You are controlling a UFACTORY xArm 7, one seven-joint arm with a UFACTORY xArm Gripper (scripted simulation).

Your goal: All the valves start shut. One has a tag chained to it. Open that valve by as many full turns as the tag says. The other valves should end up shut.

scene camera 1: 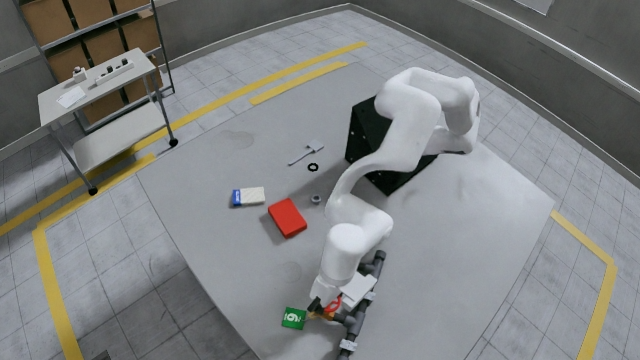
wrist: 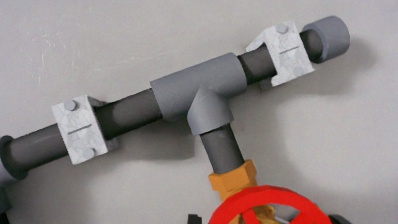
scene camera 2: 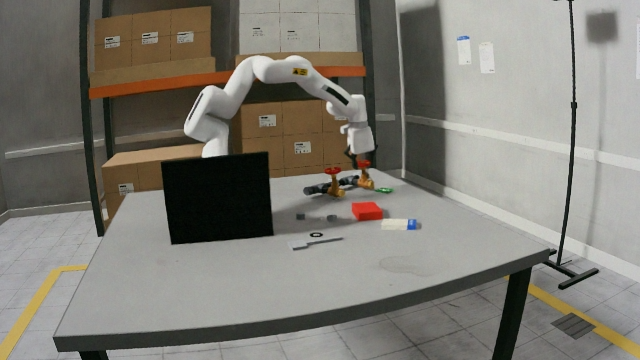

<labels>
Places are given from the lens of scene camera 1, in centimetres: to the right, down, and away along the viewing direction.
red block (scene camera 1: 290, 222): -9, 13, 102
</labels>
